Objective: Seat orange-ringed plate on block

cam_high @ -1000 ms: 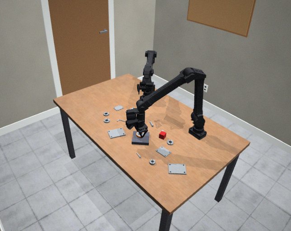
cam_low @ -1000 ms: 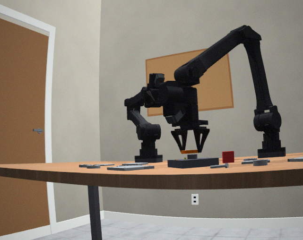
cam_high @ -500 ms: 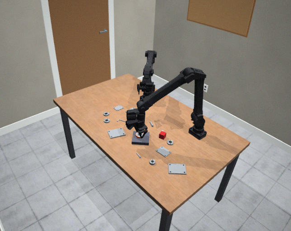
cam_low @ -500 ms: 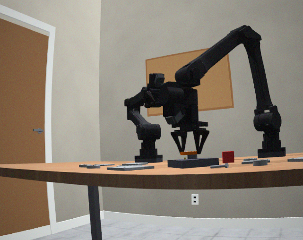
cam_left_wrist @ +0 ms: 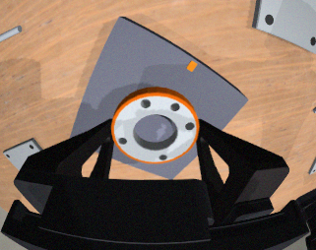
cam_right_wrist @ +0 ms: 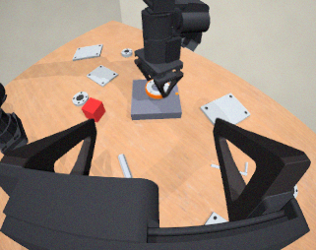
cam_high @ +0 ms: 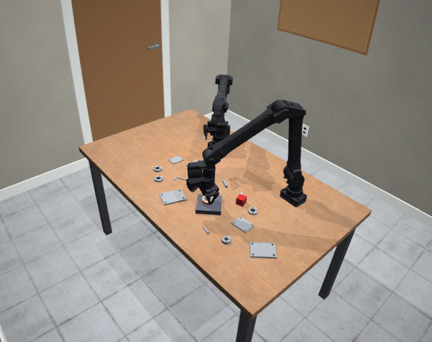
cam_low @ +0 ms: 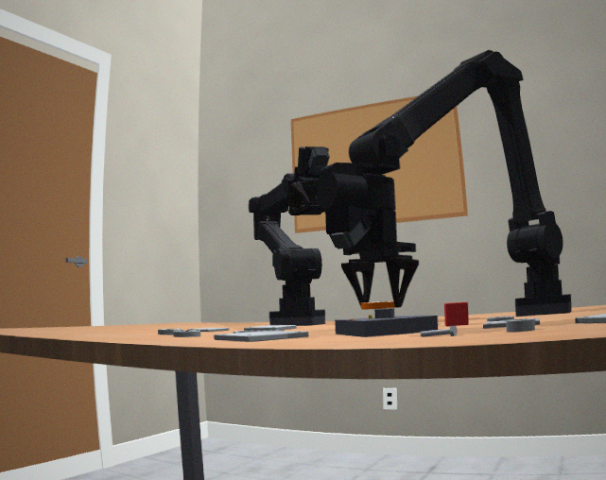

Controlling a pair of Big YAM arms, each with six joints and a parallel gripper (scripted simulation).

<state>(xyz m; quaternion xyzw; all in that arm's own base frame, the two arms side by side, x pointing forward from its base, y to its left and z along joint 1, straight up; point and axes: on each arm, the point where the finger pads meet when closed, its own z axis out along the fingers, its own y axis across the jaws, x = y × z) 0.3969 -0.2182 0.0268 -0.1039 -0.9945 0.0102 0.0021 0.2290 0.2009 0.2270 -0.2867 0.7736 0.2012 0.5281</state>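
Now: the dark grey block 10 mm ahead of my left hand, 20 mm to the right of it and 30 mm below it. Also, from my left hand: red cube: 150 mm behind, 80 mm to the left, 30 mm below; bolt: 120 mm ahead, 140 mm to the left, 40 mm below.
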